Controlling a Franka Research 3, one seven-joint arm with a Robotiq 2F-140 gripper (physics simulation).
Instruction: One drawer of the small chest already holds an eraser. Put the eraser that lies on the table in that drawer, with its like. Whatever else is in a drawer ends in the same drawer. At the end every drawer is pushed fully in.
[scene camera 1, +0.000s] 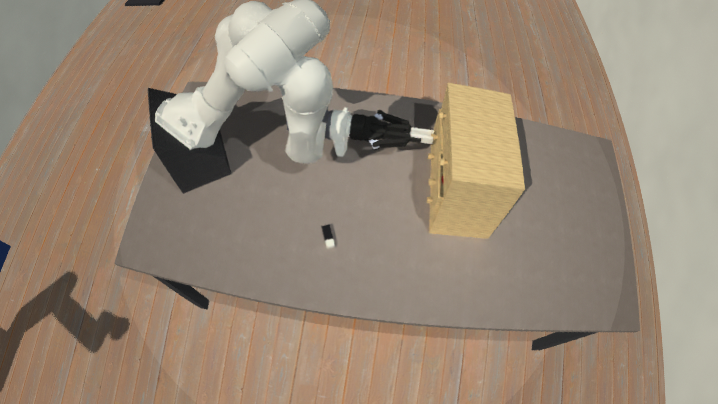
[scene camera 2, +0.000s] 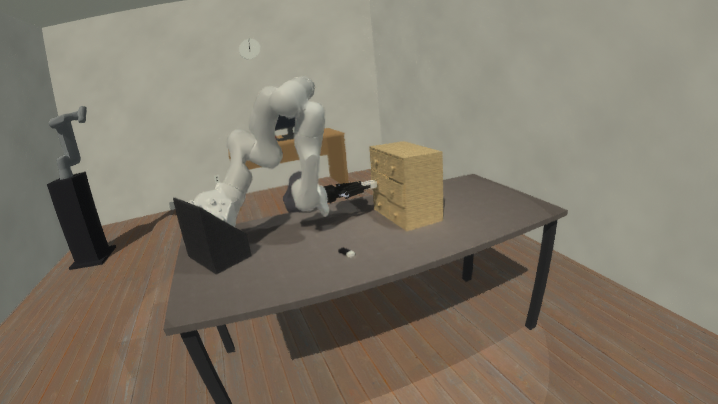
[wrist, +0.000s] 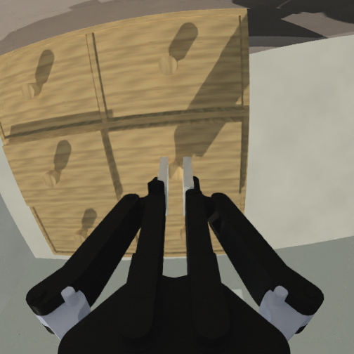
The gripper (wrist: 175, 168): 0.23 m from the lens. A drawer (wrist: 70, 168) is 0.27 m from the lens.
